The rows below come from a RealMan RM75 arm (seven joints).
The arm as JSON. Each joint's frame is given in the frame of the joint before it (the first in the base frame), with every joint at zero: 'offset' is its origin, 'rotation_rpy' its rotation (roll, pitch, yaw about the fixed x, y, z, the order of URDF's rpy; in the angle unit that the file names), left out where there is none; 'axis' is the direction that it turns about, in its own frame. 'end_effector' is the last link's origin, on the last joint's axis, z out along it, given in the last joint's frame.
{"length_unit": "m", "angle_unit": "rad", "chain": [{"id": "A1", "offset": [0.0, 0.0, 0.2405], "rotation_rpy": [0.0, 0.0, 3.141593], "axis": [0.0, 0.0, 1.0]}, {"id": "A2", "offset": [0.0, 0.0, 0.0], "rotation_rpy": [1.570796, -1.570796, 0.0], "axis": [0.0, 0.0, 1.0]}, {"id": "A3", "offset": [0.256, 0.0, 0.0], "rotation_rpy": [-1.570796, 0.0, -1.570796], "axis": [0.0, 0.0, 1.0]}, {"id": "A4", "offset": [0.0, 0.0, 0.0], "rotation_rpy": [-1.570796, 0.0, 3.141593], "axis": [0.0, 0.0, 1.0]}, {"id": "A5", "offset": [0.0, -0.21, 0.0], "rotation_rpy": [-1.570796, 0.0, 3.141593], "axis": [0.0, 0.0, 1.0]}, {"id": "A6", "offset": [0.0, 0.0, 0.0], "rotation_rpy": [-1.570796, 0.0, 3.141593], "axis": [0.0, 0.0, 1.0]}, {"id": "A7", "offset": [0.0, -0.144, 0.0], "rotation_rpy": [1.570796, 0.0, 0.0], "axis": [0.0, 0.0, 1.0]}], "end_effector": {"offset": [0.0, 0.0, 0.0]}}
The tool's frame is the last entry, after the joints.
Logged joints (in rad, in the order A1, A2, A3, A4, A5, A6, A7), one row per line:
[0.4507 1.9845 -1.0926 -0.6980 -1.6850 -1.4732 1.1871]
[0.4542 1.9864 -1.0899 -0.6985 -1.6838 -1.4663 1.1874]
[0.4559 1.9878 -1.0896 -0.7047 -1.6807 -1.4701 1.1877]
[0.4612 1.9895 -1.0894 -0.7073 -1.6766 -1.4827 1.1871]
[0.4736 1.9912 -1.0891 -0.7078 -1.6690 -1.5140 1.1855]
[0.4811 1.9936 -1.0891 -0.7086 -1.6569 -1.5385 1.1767]
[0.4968 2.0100 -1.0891 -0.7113 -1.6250 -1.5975 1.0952]
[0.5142 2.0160 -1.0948 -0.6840 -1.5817 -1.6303 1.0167]
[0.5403 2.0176 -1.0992 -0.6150 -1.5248 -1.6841 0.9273]
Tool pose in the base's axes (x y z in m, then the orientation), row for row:
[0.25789 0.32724 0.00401 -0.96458 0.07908 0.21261 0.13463]
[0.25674 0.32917 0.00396 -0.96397 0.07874 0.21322 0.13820]
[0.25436 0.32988 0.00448 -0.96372 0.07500 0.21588 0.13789]
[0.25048 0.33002 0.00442 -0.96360 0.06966 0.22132 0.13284]
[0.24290 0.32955 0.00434 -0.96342 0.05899 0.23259 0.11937]
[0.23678 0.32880 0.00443 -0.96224 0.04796 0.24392 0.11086]
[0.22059 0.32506 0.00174 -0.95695 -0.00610 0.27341 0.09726]
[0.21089 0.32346 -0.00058 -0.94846 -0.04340 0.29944 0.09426]
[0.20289 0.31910 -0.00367 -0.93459 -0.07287 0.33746 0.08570]
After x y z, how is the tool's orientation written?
As a quaternion, x y z w.
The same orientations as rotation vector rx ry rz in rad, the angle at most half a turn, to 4 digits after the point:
[-2.7953 0.2292 0.6161]
[-2.7879 0.2277 0.6166]
[-2.7876 0.2169 0.6244]
[-2.7952 0.2021 0.6420]
[-2.8162 0.1724 0.6799]
[-2.8266 0.1409 0.7165]
[-2.8333 -0.0181 0.8095]
[-2.8131 -0.1287 0.8881]
[-2.7860 -0.2172 1.0060]

